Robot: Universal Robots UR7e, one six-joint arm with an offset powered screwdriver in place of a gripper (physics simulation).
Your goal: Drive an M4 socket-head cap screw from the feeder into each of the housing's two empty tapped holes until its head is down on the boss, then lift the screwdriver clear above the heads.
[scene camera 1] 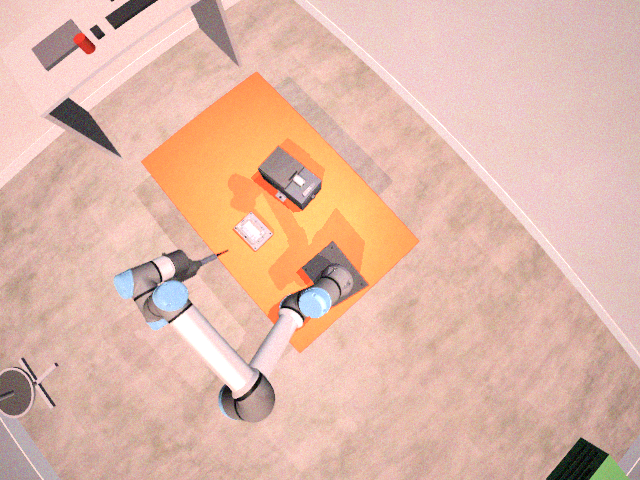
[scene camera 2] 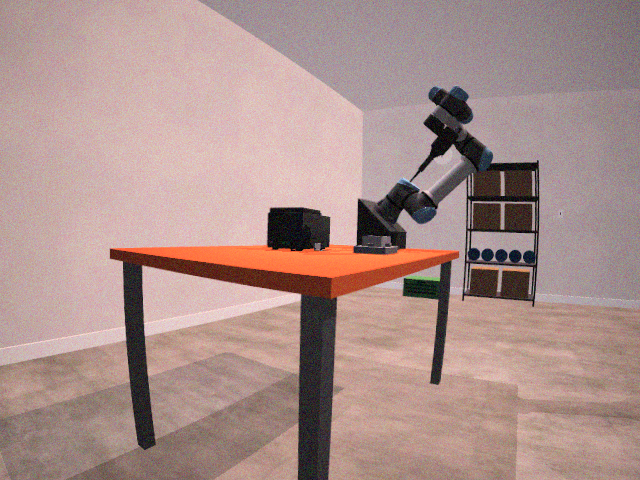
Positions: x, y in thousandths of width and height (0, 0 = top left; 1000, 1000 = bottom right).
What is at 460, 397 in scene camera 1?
A dark box-shaped screw feeder.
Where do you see a dark box-shaped screw feeder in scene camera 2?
468, 476
